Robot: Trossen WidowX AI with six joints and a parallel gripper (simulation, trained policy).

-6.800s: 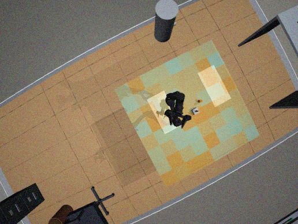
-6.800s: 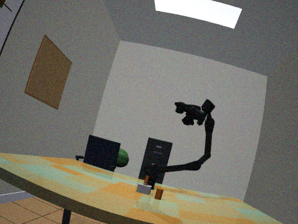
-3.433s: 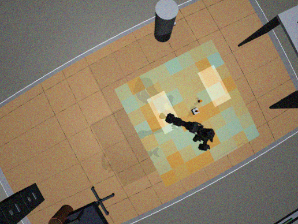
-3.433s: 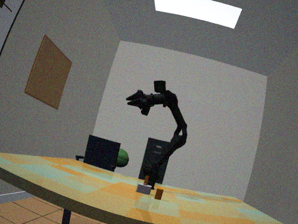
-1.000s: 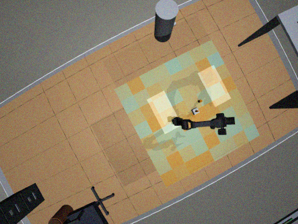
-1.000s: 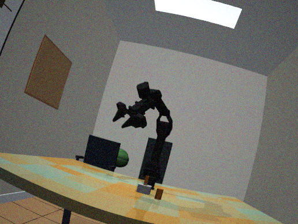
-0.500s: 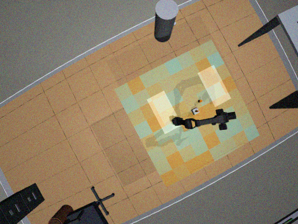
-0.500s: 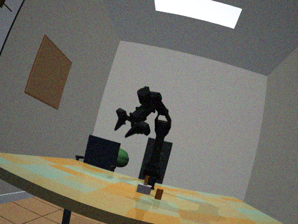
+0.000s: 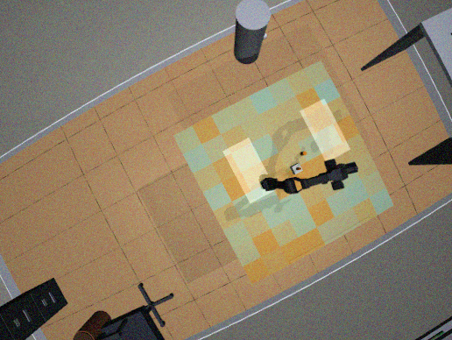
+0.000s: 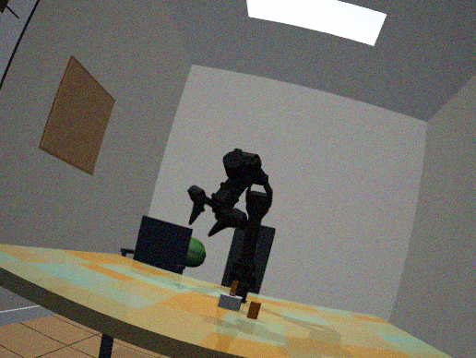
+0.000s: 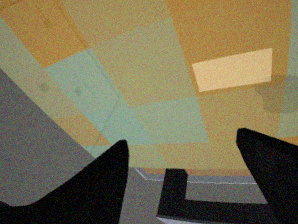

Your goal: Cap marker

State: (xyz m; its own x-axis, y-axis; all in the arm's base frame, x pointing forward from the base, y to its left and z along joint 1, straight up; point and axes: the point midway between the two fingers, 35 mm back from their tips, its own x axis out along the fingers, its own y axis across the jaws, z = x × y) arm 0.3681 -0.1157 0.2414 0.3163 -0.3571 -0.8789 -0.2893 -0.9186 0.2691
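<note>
My gripper tip is 200 mm to the right of the orange cap, 190 mm above it and 20 mm past it. Round my gripper tip: holder block: 190 mm below, 120 mm to the left, 120 mm behind.
</note>
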